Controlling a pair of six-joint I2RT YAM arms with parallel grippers.
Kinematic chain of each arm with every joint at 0, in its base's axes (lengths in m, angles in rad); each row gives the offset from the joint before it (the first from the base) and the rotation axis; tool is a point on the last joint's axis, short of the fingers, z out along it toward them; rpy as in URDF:
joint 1: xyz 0 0 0.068 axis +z
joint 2: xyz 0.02 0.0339 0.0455 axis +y
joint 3: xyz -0.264 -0.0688 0 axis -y
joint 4: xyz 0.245 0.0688 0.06 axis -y
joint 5: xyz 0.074 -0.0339 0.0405 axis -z
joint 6: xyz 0.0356 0 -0.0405 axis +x
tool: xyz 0 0 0 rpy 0 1.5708 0
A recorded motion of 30 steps. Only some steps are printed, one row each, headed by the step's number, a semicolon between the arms.
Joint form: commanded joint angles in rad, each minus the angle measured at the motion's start. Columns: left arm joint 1, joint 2, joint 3, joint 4, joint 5, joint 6; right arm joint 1, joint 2, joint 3, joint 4, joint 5, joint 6.
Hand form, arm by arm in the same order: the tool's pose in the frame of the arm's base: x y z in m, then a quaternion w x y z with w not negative. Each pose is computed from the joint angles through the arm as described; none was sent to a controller.
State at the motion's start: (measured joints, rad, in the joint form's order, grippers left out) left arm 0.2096 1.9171 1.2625 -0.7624 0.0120 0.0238; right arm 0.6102 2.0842 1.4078 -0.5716 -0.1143 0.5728
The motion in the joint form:
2: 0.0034 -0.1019 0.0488 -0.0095 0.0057 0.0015; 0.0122 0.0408 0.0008 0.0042 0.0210 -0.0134
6: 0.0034 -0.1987 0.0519 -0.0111 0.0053 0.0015; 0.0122 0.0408 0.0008 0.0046 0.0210 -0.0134
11: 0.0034 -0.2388 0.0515 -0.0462 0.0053 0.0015; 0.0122 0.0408 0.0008 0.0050 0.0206 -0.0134
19: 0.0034 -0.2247 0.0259 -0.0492 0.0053 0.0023; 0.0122 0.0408 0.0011 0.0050 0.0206 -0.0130
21: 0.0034 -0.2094 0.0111 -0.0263 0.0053 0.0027; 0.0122 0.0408 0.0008 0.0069 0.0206 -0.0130
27: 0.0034 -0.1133 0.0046 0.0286 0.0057 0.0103; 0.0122 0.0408 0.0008 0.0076 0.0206 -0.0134
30: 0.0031 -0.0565 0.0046 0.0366 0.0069 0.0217; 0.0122 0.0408 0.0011 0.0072 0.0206 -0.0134
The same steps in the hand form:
2: 0.3513 0.0753 0.1990 0.14695 -0.09140 0.98487 0.00878; 0.3345 0.2441 0.1174 0.09291 -0.03780 0.98794 0.11791
6: 0.3419 0.0733 0.2323 0.19500 -0.09022 0.97653 0.01480; 0.3345 0.2441 0.1174 0.09308 -0.03781 0.98792 0.11802
11: 0.3335 0.0715 0.2437 0.19724 -0.09016 0.97609 0.01507; 0.3346 0.2442 0.1174 0.09313 -0.03785 0.98788 0.11829
19: 0.3315 0.0711 0.2317 0.17641 -0.09032 0.98008 0.01262; 0.3346 0.2442 0.1175 0.09323 -0.03766 0.98786 0.11839
21: 0.3333 0.0715 0.2234 0.17289 -0.09021 0.98072 0.01222; 0.3347 0.2443 0.1175 0.09389 -0.03769 0.98775 0.11883
27: 0.3467 0.0743 0.1920 0.14952 -0.08700 0.98488 0.00975; 0.3348 0.2443 0.1175 0.09420 -0.03790 0.98769 0.11900
30: 0.3514 0.0752 0.1731 0.12557 -0.08166 0.98869 0.00685; 0.3348 0.2443 0.1176 0.09416 -0.03790 0.98770 0.11897

